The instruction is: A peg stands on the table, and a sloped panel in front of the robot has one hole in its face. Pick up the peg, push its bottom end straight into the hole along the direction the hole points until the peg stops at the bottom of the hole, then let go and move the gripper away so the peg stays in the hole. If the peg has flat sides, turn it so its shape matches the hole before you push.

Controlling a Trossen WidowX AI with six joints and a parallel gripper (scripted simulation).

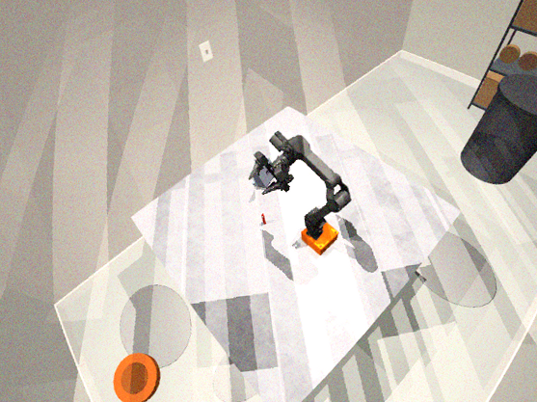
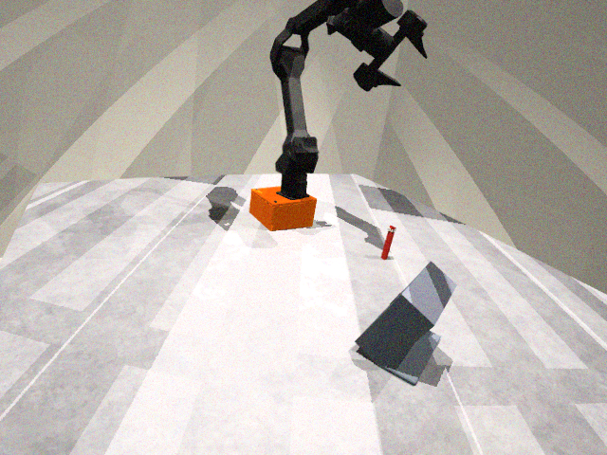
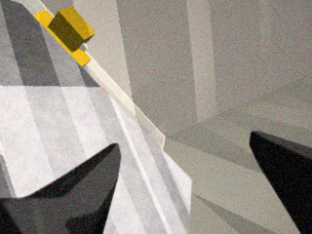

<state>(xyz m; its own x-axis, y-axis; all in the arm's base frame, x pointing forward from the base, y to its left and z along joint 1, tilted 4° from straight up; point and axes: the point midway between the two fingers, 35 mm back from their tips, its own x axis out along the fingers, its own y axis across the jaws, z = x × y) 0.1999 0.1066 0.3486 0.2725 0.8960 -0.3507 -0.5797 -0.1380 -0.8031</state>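
Now: gripper tip 370 mm above the red peg, 70 mm short of it and 50 mm to the left of it. From my gripper tip the other things lie so: sloped panel (360 mm below, 280 mm to the right, 250 mm ahead).
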